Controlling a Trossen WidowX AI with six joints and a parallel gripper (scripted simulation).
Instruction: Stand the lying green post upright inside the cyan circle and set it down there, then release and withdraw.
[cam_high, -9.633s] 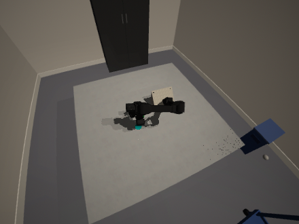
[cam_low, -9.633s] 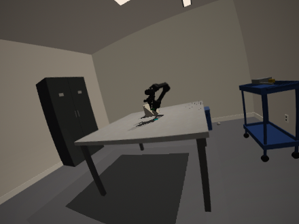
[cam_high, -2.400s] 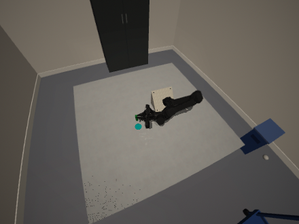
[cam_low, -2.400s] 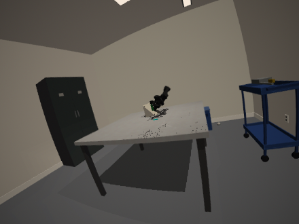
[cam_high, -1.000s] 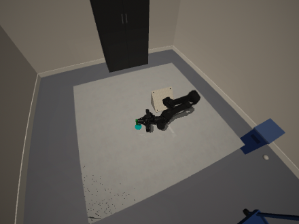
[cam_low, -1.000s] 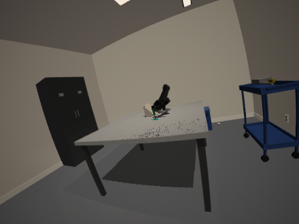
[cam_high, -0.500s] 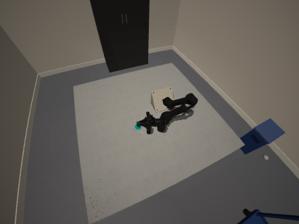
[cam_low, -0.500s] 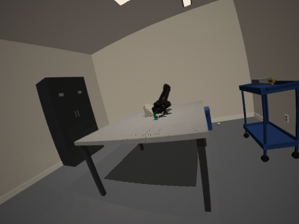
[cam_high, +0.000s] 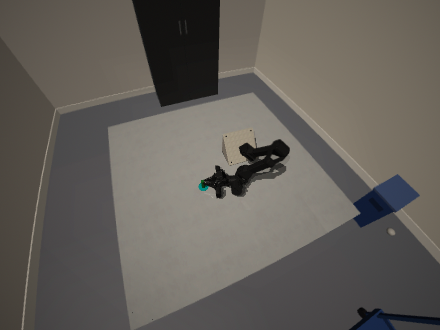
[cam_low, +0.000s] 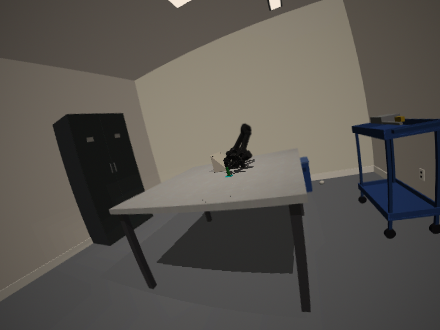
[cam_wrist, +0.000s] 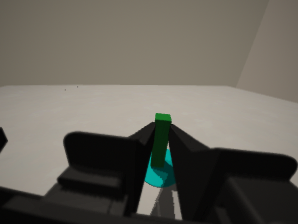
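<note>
The green post is 20 mm below my gripper tip. Round my gripper tip: cyan circle: 60 mm below.
</note>
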